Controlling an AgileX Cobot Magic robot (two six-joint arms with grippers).
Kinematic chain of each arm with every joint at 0, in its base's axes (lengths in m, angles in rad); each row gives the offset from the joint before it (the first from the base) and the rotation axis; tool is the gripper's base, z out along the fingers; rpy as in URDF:
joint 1: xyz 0 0 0.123 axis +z
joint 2: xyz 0 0 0 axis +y
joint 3: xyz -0.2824 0 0.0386 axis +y
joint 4: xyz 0.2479 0 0.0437 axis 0.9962 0 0.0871
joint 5: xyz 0 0 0 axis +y
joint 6: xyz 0.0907 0 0.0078 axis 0.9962 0 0.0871
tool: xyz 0 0 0 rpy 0 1.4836 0
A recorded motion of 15 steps. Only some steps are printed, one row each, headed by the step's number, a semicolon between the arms.
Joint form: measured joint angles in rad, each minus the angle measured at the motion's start. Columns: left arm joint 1, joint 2, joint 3, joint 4, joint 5, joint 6; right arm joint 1, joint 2, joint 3, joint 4, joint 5, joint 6.
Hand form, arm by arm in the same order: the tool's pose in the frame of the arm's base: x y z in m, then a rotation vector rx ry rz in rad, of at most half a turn. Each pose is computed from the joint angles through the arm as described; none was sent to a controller.
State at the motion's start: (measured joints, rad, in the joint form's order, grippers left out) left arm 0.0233 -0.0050 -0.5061 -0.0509 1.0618 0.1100; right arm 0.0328 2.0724 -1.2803 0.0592 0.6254 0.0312
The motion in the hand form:
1: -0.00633 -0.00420 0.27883 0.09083 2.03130 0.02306; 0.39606 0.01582 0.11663 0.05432 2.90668 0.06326
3: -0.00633 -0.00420 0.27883 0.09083 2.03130 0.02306; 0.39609 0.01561 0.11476 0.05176 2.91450 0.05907
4: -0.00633 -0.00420 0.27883 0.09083 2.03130 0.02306; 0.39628 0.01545 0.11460 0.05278 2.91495 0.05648
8: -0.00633 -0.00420 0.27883 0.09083 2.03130 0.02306; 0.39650 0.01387 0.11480 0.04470 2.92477 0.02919
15: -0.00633 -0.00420 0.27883 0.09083 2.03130 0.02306; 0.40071 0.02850 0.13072 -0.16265 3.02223 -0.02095
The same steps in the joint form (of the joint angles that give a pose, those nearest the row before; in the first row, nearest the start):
1: 0.0000 0.0000 0.0000 0.0000 0.0000 0.0000; 0.0000 0.0034 -0.0007 -0.0065 0.0027 0.0000
3: 0.0000 0.0000 0.0000 0.0000 0.0000 0.0000; 0.0000 0.0090 -0.0025 -0.0107 0.0068 0.0013
4: 0.0000 0.0000 0.0000 0.0000 0.0000 0.0000; 0.0000 0.0099 -0.0036 -0.0138 0.0073 0.0043
8: 0.0000 0.0000 0.0000 0.0000 0.0000 0.0000; 0.0000 0.0121 -0.0097 -0.0436 0.0211 0.0208
15: 0.0000 0.0000 0.0000 0.0000 0.0000 0.0000; 0.0419 0.0206 -0.1077 -0.0810 0.2132 -0.0504

